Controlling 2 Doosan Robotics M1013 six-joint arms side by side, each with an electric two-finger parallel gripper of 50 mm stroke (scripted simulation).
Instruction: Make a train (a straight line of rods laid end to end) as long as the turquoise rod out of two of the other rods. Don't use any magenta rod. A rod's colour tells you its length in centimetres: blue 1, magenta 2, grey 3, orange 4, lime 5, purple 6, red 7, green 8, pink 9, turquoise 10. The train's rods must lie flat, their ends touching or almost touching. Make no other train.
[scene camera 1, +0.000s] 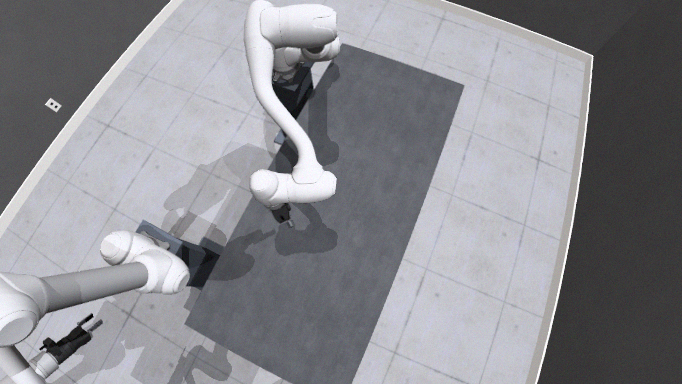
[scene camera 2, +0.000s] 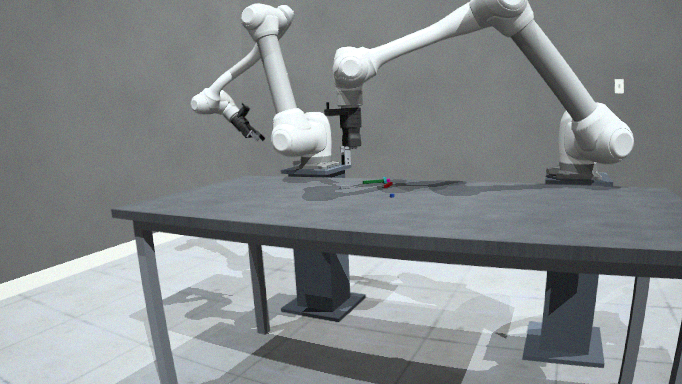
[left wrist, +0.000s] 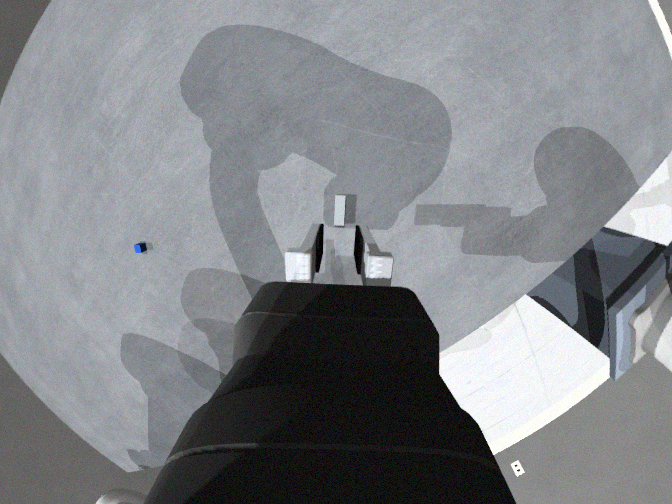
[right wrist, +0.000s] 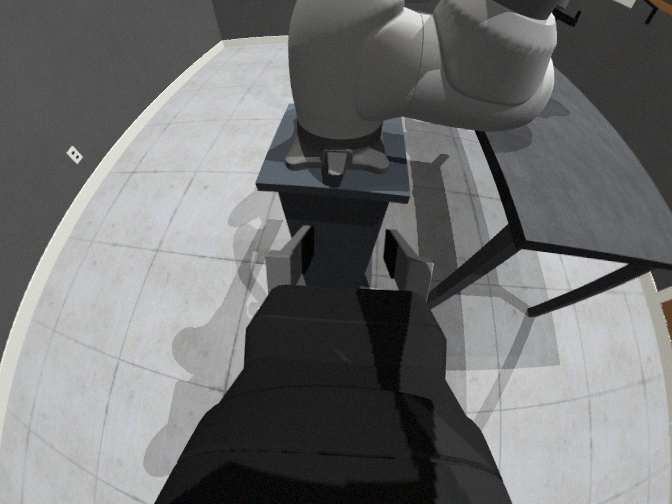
In view: my left gripper (scene camera 2: 346, 164), my right gripper (scene camera 1: 97, 318) and an arm pedestal (left wrist: 579, 293).
My left gripper also shows in the left wrist view (left wrist: 339, 239). My right gripper shows as well in the right wrist view (right wrist: 349, 242).
